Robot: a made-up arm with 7 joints. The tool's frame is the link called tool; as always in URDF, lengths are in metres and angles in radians.
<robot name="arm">
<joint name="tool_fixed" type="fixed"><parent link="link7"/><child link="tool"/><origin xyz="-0.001 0.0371 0.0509" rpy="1.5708 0 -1.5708"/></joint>
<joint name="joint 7" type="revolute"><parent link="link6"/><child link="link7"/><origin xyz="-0.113 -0.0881 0.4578" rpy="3.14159 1.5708 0"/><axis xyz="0 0 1"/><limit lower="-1.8" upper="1.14"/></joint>
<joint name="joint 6" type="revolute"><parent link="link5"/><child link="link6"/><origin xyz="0.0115 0.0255 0.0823" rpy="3.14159 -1.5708 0"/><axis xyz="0 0 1"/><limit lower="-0.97" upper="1.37"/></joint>
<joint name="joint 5" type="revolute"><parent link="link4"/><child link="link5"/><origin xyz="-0.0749 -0.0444 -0.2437" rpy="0.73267 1.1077 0.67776"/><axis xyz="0 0 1"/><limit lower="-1.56" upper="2.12"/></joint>
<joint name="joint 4" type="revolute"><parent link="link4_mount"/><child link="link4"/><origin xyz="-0.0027 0.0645 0.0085" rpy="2.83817 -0.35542 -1.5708"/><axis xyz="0 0 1"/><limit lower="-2.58" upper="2.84"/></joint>
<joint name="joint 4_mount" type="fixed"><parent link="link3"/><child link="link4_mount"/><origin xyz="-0.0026 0.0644 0.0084" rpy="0 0 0"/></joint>
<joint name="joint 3" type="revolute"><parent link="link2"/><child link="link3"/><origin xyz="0.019 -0.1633 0.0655" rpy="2.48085 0.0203 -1.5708"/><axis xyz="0 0 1"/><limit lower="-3.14" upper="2.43"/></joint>
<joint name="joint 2" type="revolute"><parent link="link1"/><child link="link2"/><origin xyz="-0.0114 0.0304 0.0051" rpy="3.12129 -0.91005 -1.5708"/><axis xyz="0 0 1"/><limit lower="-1.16" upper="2.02"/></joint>
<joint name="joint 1" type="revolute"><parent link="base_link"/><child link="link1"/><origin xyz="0.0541 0.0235 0.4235" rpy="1.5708 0 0"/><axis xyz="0 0 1"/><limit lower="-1.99" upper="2.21"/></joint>
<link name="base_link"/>
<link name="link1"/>
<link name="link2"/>
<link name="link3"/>
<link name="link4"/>
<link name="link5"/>
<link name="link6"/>
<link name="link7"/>
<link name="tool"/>
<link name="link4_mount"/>
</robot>
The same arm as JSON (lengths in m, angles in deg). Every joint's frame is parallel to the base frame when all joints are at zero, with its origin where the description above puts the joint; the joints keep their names.
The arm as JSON. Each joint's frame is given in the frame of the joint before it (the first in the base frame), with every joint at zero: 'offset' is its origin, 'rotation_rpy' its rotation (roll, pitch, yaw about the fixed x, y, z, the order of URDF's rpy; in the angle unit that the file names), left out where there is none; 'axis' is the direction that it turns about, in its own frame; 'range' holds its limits. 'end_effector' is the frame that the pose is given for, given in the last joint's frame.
{
  "length_unit": "m",
  "angle_unit": "deg",
  "chain": [
    {
      "id": "joint 1",
      "offset": [
        0.0541,
        0.0235,
        0.4235
      ],
      "axis": "-y",
      "range": [
        -114.02,
        126.62
      ]
    },
    {
      "id": "joint 2",
      "offset": [
        -0.0114,
        -0.0051,
        0.0304
      ],
      "axis": [
        -0.020299,
        0.613579,
        -0.789373
      ],
      "range": [
        -66.46,
        115.74
      ]
    },
    {
      "id": "joint 3",
      "offset": [
        0.1619,
        0.0272,
        -0.066
      ],
      "axis": "+z",
      "range": [
        -179.91,
        139.23
      ]
    },
    {
      "id": "joint 4",
      "offset": [
        -0.0053,
        0.1289,
        0.0169
      ],
      "axis": [
        -0.298791,
        -0.33209,
        -0.894673
      ],
      "range": [
        -147.82,
        162.72
      ]
    },
    {
      "id": "joint 5",
      "offset": [
        0.1152,
        0.1465,
        0.1795
      ],
      "axis": "-y",
      "range": [
        -89.38,
        121.47
      ]
    },
    {
      "id": "joint 6",
      "offset": [
        -0.0255,
        -0.0823,
        0.0115
      ],
      "axis": "+z",
      "range": [
        -55.58,
        78.5
      ]
    },
    {
      "id": "joint 7",
      "offset": [
        -0.0881,
        0.113,
        0.4578
      ],
      "axis": "+y",
      "range": [
        -103.13,
        65.32
      ]
    }
  ],
  "end_effector": {
    "offset": [
      -0.0371,
      0.0509,
      0.001
    ],
    "rotation_rpy": [
      0.0,
      0.0,
      0.0
    ]
  }
}

